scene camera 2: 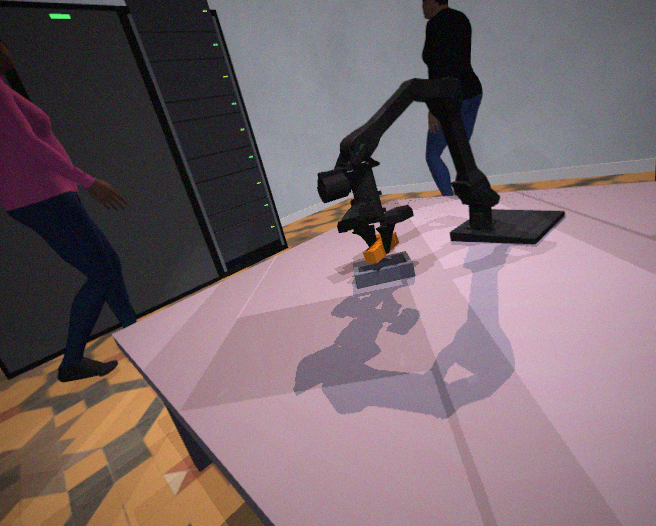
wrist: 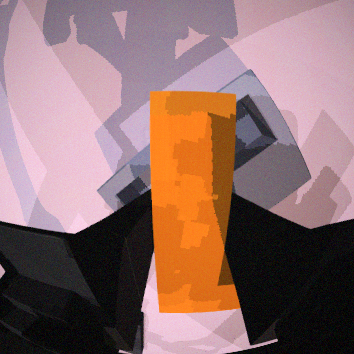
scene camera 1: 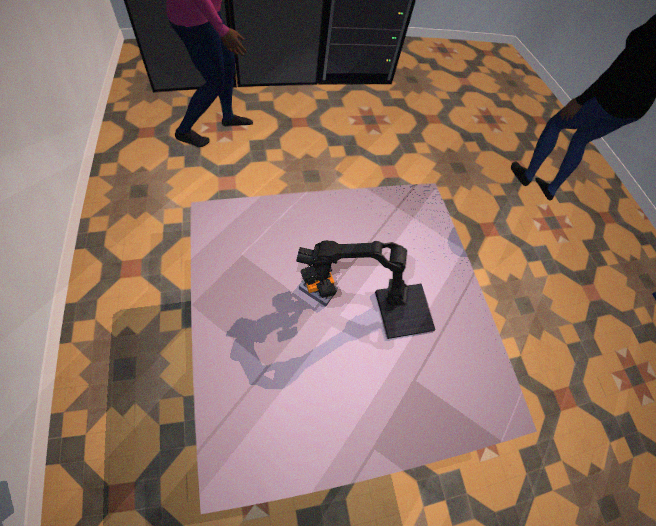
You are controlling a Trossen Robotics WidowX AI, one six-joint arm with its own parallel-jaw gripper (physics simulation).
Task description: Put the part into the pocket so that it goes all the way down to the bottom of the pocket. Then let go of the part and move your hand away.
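Places are measured from the arm's base along level axes (x up, y right, z ahead), in centimetres.
Where they show: gripper, fingertip midpoint: point(scene camera 2: 382, 253) point(wrist: 186, 195) point(scene camera 1: 319, 286); arm's base, origin of the base link: point(scene camera 2: 480, 225) point(scene camera 1: 394, 299).
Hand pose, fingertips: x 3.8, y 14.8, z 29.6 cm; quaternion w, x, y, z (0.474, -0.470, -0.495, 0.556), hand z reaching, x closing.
Each offset is from my fingertips to the top centre of the thing. Level surfaces: height alone.
An orange oblong part {dx +3.5, dy +1.6, dz -0.7 cm} point(scene camera 1: 313, 287) point(scene camera 2: 375, 250) point(wrist: 191, 165) is between the fingers of my gripper point(scene camera 1: 321, 281) point(scene camera 2: 381, 244) point(wrist: 186, 195), which is shut on it. The grey block with the pocket {dx -2.5, dy +1.1, dz -0.5 cm} point(scene camera 1: 314, 296) point(scene camera 2: 384, 275) point(wrist: 272, 186) sits on the table below. In the wrist view the part lies across the block, its long side turned well away from the pocket's long direction. Dark parts of the pocket show on both sides of it; the middle is hidden. The part is above the pocket, not down inside it. Whether it touches the rim I cannot tell.
The arm's black base plate point(scene camera 1: 407, 315) point(scene camera 2: 509, 225) stands on the pink table {dx -6.2 cm} point(scene camera 1: 328, 438) point(scene camera 2: 273, 438), to the right of the block. The arm casts a shadow over the table. Two people and dark cabinets point(scene camera 1: 276, 43) point(scene camera 2: 82, 164) stand beyond the table.
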